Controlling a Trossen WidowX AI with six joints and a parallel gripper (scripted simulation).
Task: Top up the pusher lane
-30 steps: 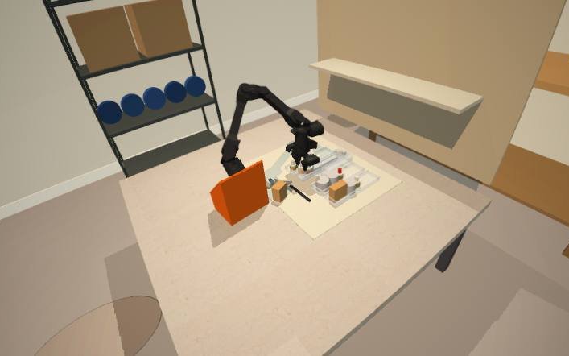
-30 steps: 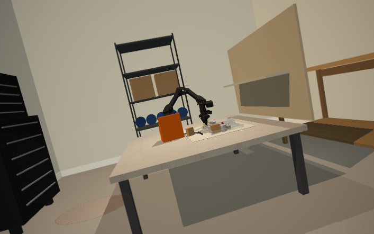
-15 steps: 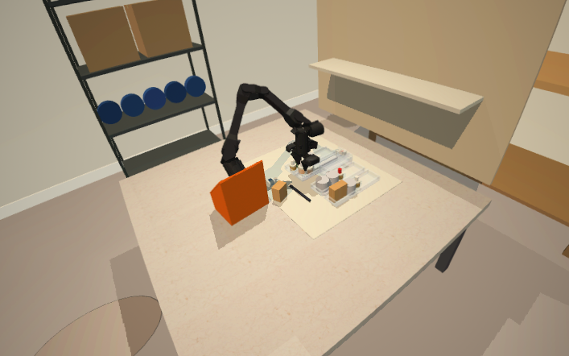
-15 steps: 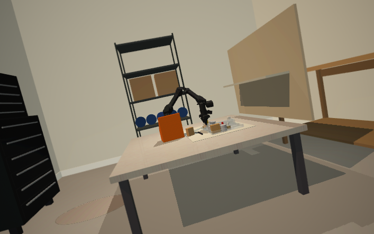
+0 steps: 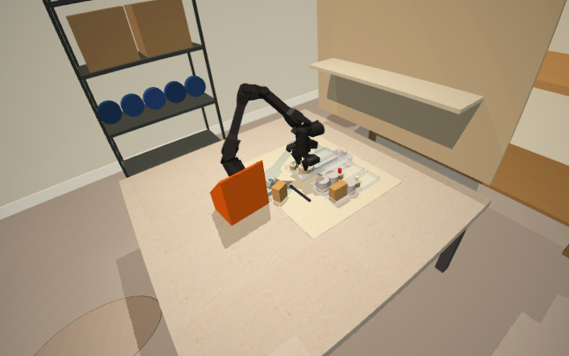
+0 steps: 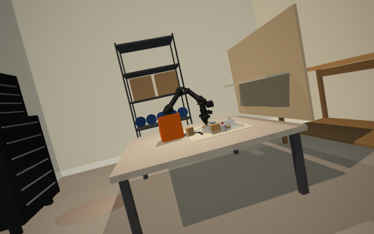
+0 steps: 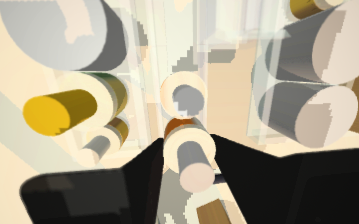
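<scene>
My gripper tip is 9 cm past the black stick, 8 cm to the left of it and 4 cm above it. The rest, counted from my gripper tip: tan box (17 cm behind, 4 cm to the right, 2 cm below).
</scene>
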